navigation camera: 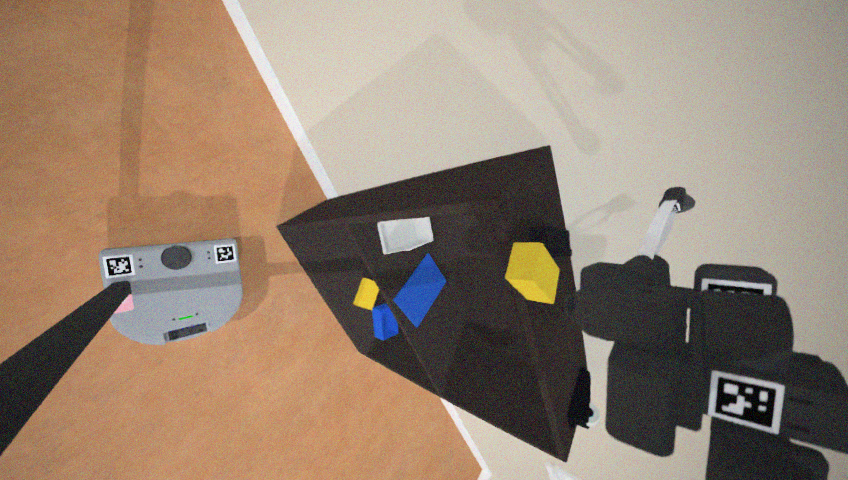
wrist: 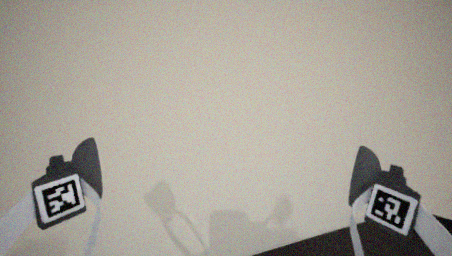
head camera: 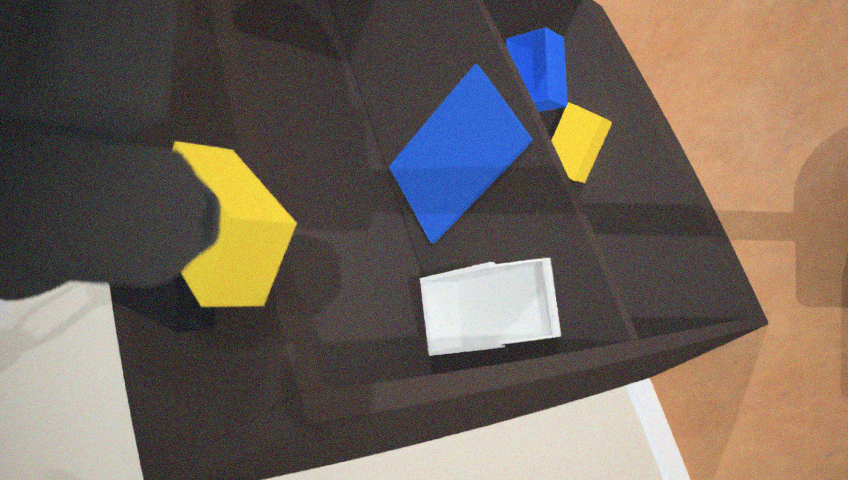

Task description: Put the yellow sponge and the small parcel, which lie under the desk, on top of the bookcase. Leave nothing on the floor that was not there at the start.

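Places are measured from the robot's base along level axes (x ahead, y left, z up), in millimetres.
Where they show: gripper, fingertip midpoint: [navigation camera: 675, 263] [wrist: 226, 162]; robot's base at its link origin: [navigation camera: 176, 256].
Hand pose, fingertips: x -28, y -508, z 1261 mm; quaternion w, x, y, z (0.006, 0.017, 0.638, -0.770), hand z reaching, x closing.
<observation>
Things, the pixels of their top centre, and the offset from my fingertips. "*": a spot on its surface instead.
- yellow sponge at its top centre: [head camera: 186, 219] [navigation camera: 548, 274] dx -12, dy +89, dz -156 mm
- dark bookcase at a spot on its surface: [head camera: 196, 416] * dx +131, dy +13, dz -201 mm
- white bin at a spot on its surface: [head camera: 487, 306] [navigation camera: 405, 231] * dx +58, dy -48, dz -637 mm
- blue panel at its top centre: [head camera: 452, 153] [navigation camera: 423, 289] dx -150, dy -110, dz -641 mm
- blue block at its top centre: [head camera: 526, 67] [navigation camera: 389, 322] dx -430, dy -285, dz -1086 mm
- small yellow block at its top centre: [head camera: 571, 140] [navigation camera: 369, 294] dx -262, dy -199, dz -1116 mm
The yellow sponge [head camera: 249, 261] [navigation camera: 531, 261] is on the dark bookcase [head camera: 196, 416] [navigation camera: 511, 172], by the front edge of its top, apart from the fingers. It looks tilted; how it rests is unclear. In the head view the dark wrist hides part of it. My gripper [wrist: 226, 162] is wide open and empty in the wrist view, above pale floor, with a bookcase corner at lower right. In the navigation view one finger shows beyond the bookcase and the other is hidden. I cannot make out the small parcel or the desk.
A white bin [head camera: 487, 306] [navigation camera: 407, 234], a blue panel [head camera: 461, 154] [navigation camera: 421, 290], a blue block [head camera: 550, 71] [navigation camera: 385, 322] and a small yellow block [head camera: 580, 142] [navigation camera: 365, 293] are in the bookcase. My grey base [navigation camera: 172, 285] stands on wood floor. A black shape touches the bookcase top's edge.
</observation>
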